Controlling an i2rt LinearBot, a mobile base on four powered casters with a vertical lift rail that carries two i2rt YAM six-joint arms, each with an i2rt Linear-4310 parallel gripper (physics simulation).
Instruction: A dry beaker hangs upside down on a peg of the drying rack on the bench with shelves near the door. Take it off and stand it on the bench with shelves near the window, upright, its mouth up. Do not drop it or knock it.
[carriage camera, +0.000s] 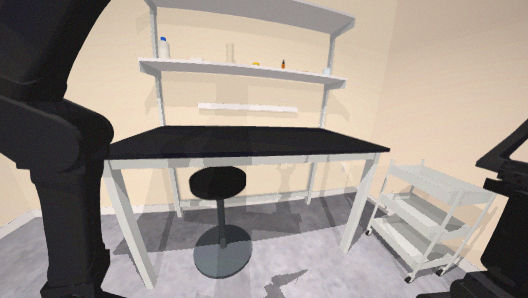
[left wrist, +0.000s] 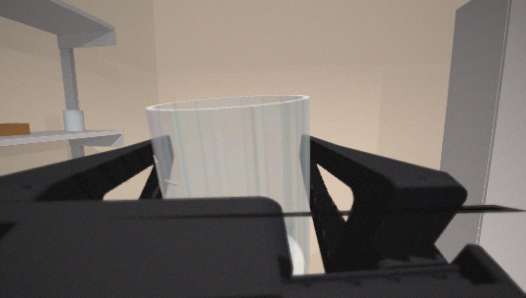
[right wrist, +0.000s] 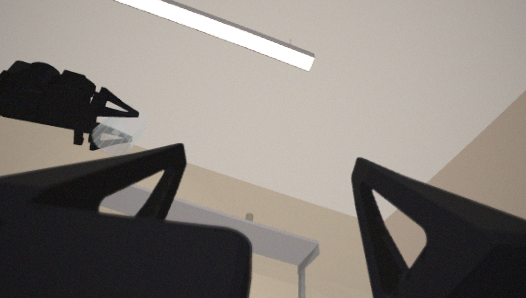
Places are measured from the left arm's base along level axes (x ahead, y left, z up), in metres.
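Pixels of known places: left gripper, fingertip midpoint: (left wrist: 237, 145) (right wrist: 135, 127); right gripper, fingertip midpoint: (right wrist: 267, 160).
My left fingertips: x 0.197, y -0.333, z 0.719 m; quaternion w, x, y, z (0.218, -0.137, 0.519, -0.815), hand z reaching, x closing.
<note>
Ahead of a thing's pixels: the offset from my left fingertips to its top centre. "spot": to the spot under its first point. Level surfaces: height alone.
The clear beaker @[dx -0.008, dy +0.013, dz +0.028 m] (left wrist: 235, 170) (right wrist: 112, 139) is held upright in the air between the fingers of my left gripper (left wrist: 237, 145) (right wrist: 135, 127), which is shut on it. A rim shows at its upper end in the left wrist view; whether this is the mouth is hard to tell. My right gripper (right wrist: 267, 160) is open and empty. A bench with shelves @[dz -0.502 m] (carriage camera: 240, 142), black-topped with pale legs, stands ahead in the carriage view, apart from the grippers. The window, the door and the drying rack do not show.
A round black stool @[dx +0.507, dy +0.324, dz -0.756 m] (carriage camera: 218, 182) stands at the bench's front. A white three-tier cart (carriage camera: 450, 189) stands to its right. The lower shelf @[dz -0.064 m] (carriage camera: 225, 70) carries a blue-capped bottle @[spot: dx +0.718, dy +0.772, dz +0.047 m] (carriage camera: 164, 49) and small items. A tall grey cabinet (left wrist: 475, 100) is at the right in the left wrist view.
</note>
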